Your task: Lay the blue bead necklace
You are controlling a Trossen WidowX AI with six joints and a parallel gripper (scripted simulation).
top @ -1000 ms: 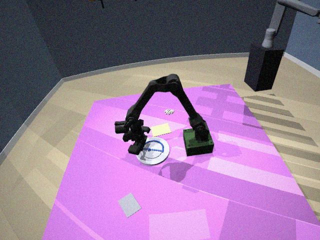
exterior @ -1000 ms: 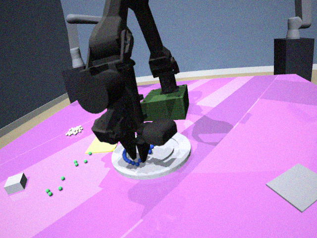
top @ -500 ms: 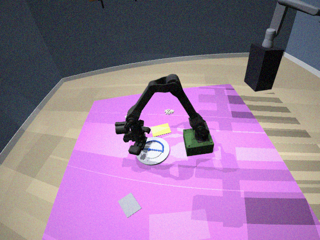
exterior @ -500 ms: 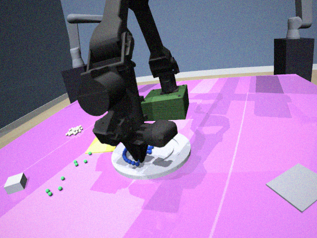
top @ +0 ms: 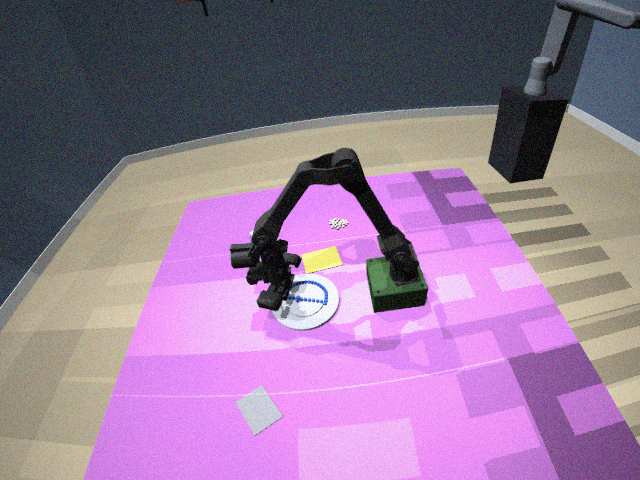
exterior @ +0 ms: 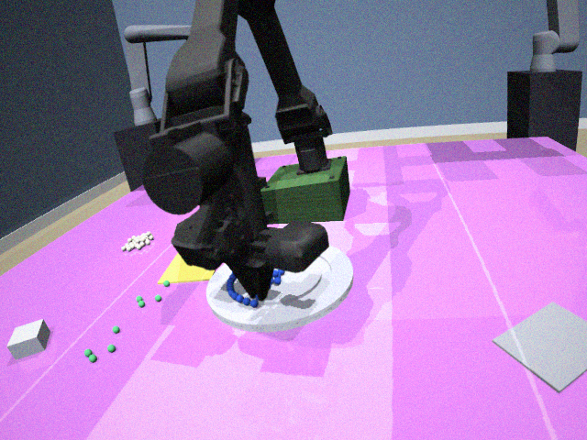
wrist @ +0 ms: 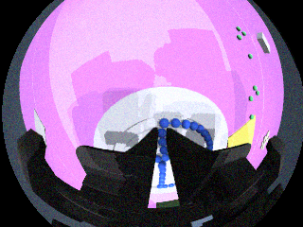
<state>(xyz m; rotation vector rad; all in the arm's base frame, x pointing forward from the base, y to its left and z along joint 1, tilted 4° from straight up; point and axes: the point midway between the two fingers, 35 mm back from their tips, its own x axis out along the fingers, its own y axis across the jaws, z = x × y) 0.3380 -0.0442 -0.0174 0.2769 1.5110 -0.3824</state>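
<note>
Right now the round white bead board is 5 cm behind my gripper tip, 1 cm to the left of it and 1 cm below it. Round my gripper tip: yellow sheet (14 cm to the right, 12 cm behind, 1 cm below); then grey tile (32 cm to the left, 9 cm ahead, 1 cm below); then cube (32 cm to the right, 9 cm ahead).
</note>
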